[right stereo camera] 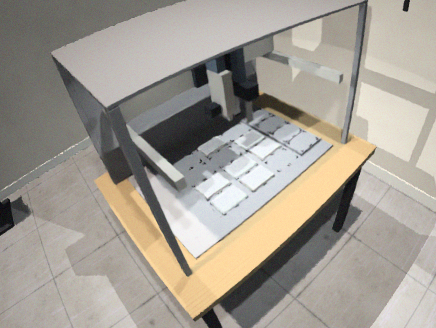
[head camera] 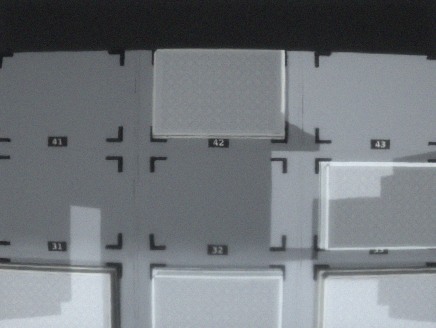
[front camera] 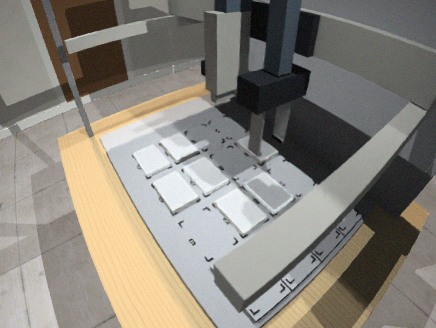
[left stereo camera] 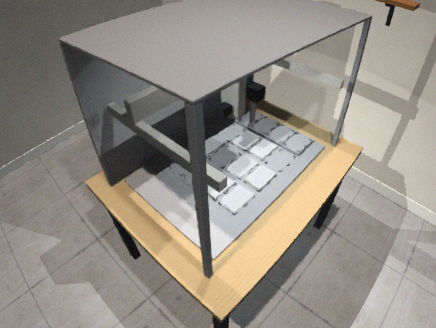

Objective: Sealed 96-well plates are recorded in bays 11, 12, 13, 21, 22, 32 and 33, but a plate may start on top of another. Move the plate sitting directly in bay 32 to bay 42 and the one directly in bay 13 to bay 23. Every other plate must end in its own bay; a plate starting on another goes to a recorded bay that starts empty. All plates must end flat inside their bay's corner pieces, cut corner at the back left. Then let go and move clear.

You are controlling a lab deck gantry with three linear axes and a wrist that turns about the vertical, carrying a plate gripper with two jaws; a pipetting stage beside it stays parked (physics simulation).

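Frame: origin at the robot's base, x right, y ahead, z up, level; centimetres.
Where they show: gripper, fingertip midpoint: (right stereo camera: 243,118) (front camera: 266,145) (left stereo camera: 244,118); robot's base, link origin: (right stereo camera: 224,214) (front camera: 133,156) (left stereo camera: 234,214).
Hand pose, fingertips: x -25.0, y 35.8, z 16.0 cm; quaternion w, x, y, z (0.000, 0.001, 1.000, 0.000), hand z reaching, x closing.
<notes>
Things, the pixels of their top centre, and the offset from my fingertips. "pt": a spot on its surface instead.
- Bay 32, surface spot: (head camera: 218,200) pt dx -1.0, dy -13.0, dz -16.0 cm
- bay 13, surface spot: (front camera: 192,242) pt dx +25.4, dy +3.5, dz -16.0 cm
- bay 21, surface spot: (front camera: 179,146) pt dx +10.0, dy -28.6, dz -14.6 cm
- bay 11, surface spot: (front camera: 151,160) pt dx +20.9, dy -28.2, dz -14.6 cm
- bay 12, surface spot: (front camera: 176,191) pt dx +20.6, dy -12.0, dz -14.6 cm
My gripper (front camera: 268,148) (left stereo camera: 252,120) (right stereo camera: 250,119) is open and empty, raised over the back right of the deck. It does not show in the head view. One plate (head camera: 218,92) (front camera: 265,151) (right stereo camera: 212,146) lies flat in bay 42, partly behind a jaw in the front view. Another plate (front camera: 240,210) (head camera: 350,310) lies in bay 23. A plate (front camera: 269,191) (head camera: 380,225) sits in bay 33, and one plate (front camera: 205,174) (head camera: 218,305) in bay 22. Bay 32 (head camera: 218,200) and bay 13 (front camera: 192,242) hold no plate. The cut corners are too small to tell.
Further plates lie in bay 21 (front camera: 179,146), bay 11 (front camera: 151,160) and bay 12 (front camera: 176,191). The pale pipetting stage (front camera: 225,55) (right stereo camera: 224,95) stands beside the gripper. A grey rail (front camera: 320,205) crosses the front view. Corner pieces mark bays 41, 31 and 43.
</notes>
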